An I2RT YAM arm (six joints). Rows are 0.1 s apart.
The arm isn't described. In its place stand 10 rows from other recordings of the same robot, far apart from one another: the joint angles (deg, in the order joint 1, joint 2, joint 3, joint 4, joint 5, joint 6), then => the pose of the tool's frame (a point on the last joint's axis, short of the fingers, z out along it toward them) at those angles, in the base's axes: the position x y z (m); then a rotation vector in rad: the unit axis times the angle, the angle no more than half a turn.
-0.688 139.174 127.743 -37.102 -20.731 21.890 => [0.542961 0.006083 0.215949 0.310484 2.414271 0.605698]
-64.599 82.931 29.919 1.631 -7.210 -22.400 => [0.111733 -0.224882 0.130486 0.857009 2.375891 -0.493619]
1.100 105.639 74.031 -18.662 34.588 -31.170 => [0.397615 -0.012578 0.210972 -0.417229 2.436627 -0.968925]
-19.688 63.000 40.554 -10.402 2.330 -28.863 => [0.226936 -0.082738 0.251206 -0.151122 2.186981 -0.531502]
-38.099 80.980 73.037 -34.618 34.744 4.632 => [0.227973 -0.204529 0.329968 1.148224 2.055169 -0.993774]
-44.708 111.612 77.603 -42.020 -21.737 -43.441 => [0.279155 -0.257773 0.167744 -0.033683 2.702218 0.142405]
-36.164 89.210 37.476 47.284 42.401 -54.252 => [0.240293 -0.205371 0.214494 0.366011 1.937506 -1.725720]
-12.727 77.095 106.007 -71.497 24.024 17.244 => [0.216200 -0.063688 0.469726 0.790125 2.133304 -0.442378]
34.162 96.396 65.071 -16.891 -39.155 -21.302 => [0.283268 0.219400 0.223976 -1.368859 1.921721 0.926186]
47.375 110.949 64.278 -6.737 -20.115 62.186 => [0.255227 0.295394 0.136749 0.202272 2.857265 1.064888]
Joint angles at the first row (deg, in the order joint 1, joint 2, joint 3, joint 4, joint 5, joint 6):
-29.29, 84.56, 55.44, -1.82, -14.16, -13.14
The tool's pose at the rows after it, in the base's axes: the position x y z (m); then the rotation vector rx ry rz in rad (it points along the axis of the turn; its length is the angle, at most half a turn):
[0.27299 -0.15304 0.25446 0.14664 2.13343 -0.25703]
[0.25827 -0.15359 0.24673 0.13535 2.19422 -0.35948]
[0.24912 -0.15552 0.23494 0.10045 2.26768 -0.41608]
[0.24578 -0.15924 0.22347 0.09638 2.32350 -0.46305]
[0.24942 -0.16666 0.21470 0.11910 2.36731 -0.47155]
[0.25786 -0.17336 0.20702 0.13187 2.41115 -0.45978]
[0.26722 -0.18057 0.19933 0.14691 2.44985 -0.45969]
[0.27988 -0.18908 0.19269 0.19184 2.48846 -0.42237]
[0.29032 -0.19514 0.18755 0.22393 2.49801 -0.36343]
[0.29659 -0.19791 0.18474 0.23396 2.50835 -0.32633]
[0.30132 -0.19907 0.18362 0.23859 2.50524 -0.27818]
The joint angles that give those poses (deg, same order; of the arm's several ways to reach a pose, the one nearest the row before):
-30.63, 80.51, 52.84, -5.04, -12.02, -16.18
-31.71, 78.35, 50.22, -6.94, -8.22, -20.37
-32.74, 78.04, 48.44, -8.82, -6.33, -24.61
-33.43, 79.08, 47.39, -9.13, -4.05, -26.83
-34.10, 81.85, 48.32, -9.54, -2.91, -27.07
-34.18, 85.41, 50.40, -10.54, -2.32, -26.97
-34.19, 89.10, 52.67, -11.18, -1.28, -26.83
-34.17, 93.51, 56.38, -13.14, -1.18, -24.92
-34.19, 96.80, 59.15, -14.04, -2.78, -22.98
-34.09, 98.68, 60.93, -15.03, -3.80, -22.16
-34.00, 99.84, 62.16, -15.61, -5.60, -21.26

